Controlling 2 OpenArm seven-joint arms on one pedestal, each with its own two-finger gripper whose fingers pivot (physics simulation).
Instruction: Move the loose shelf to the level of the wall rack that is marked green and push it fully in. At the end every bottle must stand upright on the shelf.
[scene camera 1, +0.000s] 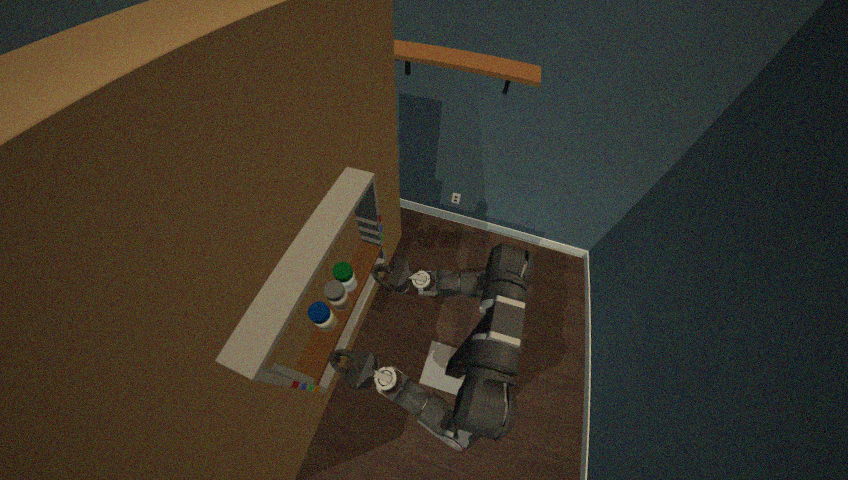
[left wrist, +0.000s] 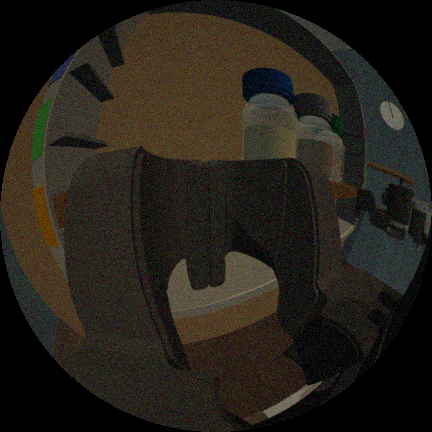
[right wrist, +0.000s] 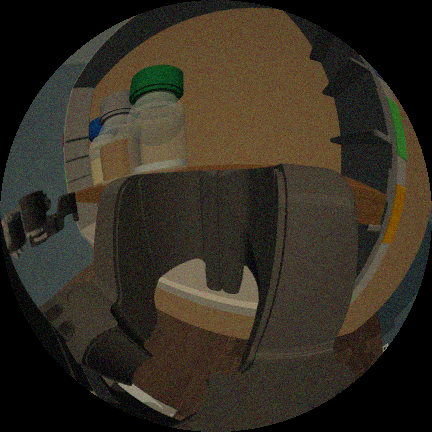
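Note:
The loose wooden shelf (scene camera 1: 312, 350) (left wrist: 61, 209) (right wrist: 369, 200) spans the wall rack (scene camera 1: 297, 267), its ends showing beside the orange marks (left wrist: 46, 217) (right wrist: 395, 215). The green marks (left wrist: 42, 130) (right wrist: 398, 130) are higher. Three bottles stand upright on it: blue-capped (scene camera 1: 321, 316) (left wrist: 268, 120), grey-capped (scene camera 1: 336, 295) (left wrist: 315, 135) (right wrist: 117, 135) and green-capped (scene camera 1: 345, 277) (right wrist: 160, 120). My left gripper (scene camera 1: 339, 359) (left wrist: 209, 225) and right gripper (scene camera 1: 380, 273) (right wrist: 220, 230) are shut and empty, at the rack's front, hiding the shelf's middle in the wrist views. Contact cannot be told.
The rack's pale bottom board (left wrist: 235, 280) (right wrist: 190, 280) lies below the shelf. Slotted side panels with short ledges flank it. A wooden wall board (scene camera 1: 470, 58) is on brackets on the blue wall. A white base plate (scene camera 1: 431, 371) lies by the pedestal.

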